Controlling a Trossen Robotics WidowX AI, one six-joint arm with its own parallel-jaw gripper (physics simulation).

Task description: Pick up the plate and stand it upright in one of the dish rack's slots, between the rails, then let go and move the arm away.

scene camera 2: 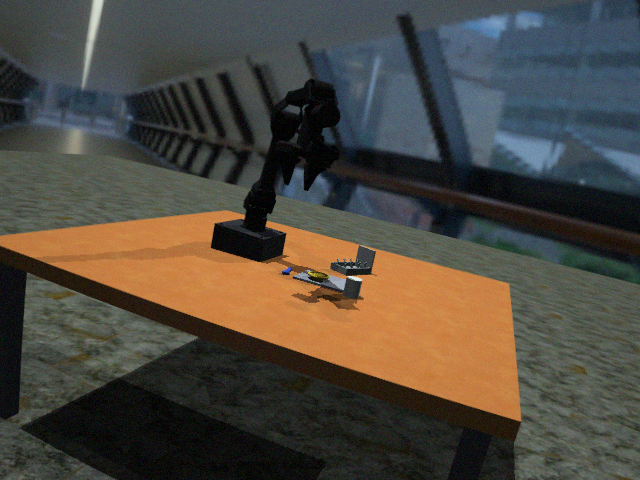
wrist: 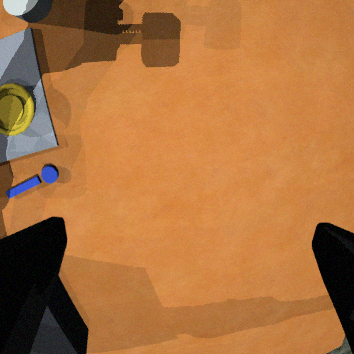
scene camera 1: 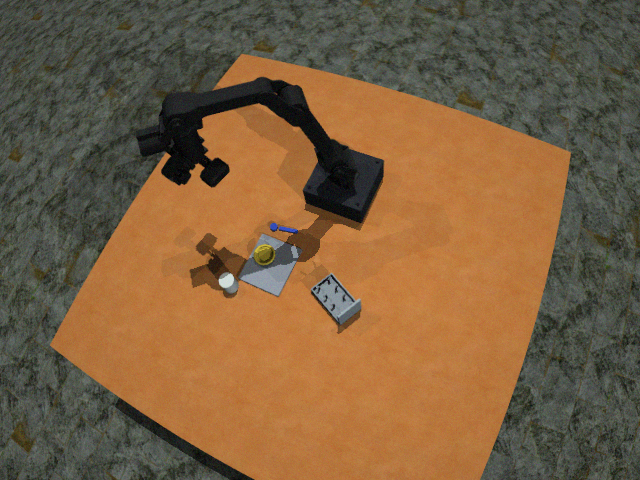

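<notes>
The yellow round plate (scene camera 1: 264, 254) (scene camera 2: 317, 276) (wrist: 12, 109) lies flat on a grey square mat (scene camera 1: 274, 283) (scene camera 2: 336, 282) (wrist: 47, 127); in the wrist view it is cut off at the left edge. The light grey dish rack (scene camera 1: 349, 312) (scene camera 2: 365, 256) stands on the table beside the mat, with several small posts inside and a tall panel at one end. The rack does not show in the wrist view. My gripper (scene camera 1: 195, 174) (scene camera 2: 297, 186) (wrist: 194, 235) is wide open and empty, high above the table and off to one side of the plate.
A white cylinder (scene camera 1: 227, 283) (scene camera 2: 353, 287) (wrist: 21, 7) stands by a corner of the mat. A blue spoon-like utensil (scene camera 1: 287, 229) (scene camera 2: 286, 270) (wrist: 24, 186) lies between the mat and the black arm base (scene camera 1: 343, 188) (scene camera 2: 247, 241). Arm shadows fall over the mat and table.
</notes>
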